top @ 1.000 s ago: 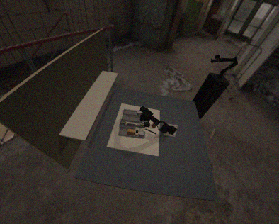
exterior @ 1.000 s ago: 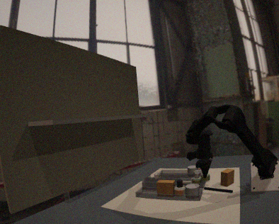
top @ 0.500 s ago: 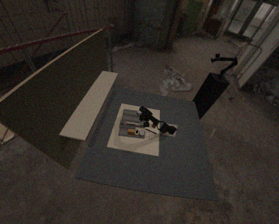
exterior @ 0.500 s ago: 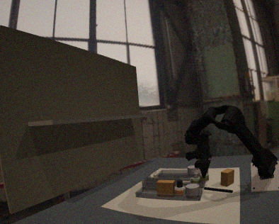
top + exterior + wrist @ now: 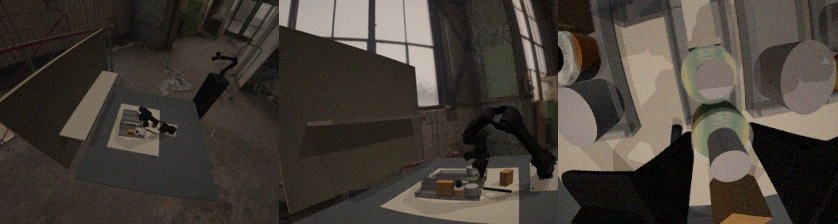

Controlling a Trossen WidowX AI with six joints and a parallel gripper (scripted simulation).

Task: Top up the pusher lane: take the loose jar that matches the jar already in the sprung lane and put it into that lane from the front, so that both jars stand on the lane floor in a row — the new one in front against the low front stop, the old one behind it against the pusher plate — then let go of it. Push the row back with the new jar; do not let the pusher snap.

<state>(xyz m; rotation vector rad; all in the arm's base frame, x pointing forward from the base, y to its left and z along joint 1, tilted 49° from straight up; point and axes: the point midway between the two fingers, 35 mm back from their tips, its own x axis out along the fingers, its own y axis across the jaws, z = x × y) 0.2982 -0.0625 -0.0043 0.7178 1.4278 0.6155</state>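
Right now my gripper tip is 80 mm past the black pen, 70 mm to the right of it and 50 mm above it. Also, from my gripper tip: rack (170 mm ahead, 20 mm to the left, 30 mm below); then brown box (120 mm behind, 10 mm to the right, 20 mm below); then white pusher plate (150 mm ahead, 30 mm to the left).
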